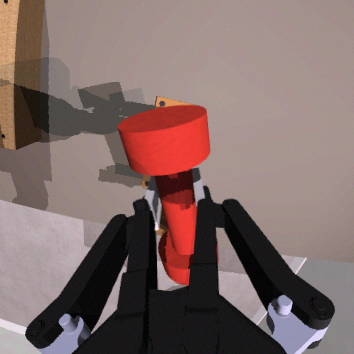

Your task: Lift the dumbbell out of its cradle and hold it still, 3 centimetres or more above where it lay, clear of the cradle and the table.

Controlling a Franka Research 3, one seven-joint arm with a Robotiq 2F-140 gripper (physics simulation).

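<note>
The red dumbbell [181, 225] is held by its handle between the two fingertips of my gripper [176, 181], which is shut on it. One thick round end of the dumbbell stands out beyond the fingertips, and the other end shows lower down, partly behind the right finger. The orange-brown cradle [164, 102] is mostly hidden behind the dumbbell; a corner with a dark screw shows past the far round end, and small bits show beside the left fingertip. The dumbbell looks raised off the cradle; the height of the gap cannot be read exactly.
A wooden block or box [7, 75] with dark screws stands at the upper left. Shadows of the arm and gripper fall across the brown-grey table top [280, 125]. A pale surface with a light edge runs along the bottom.
</note>
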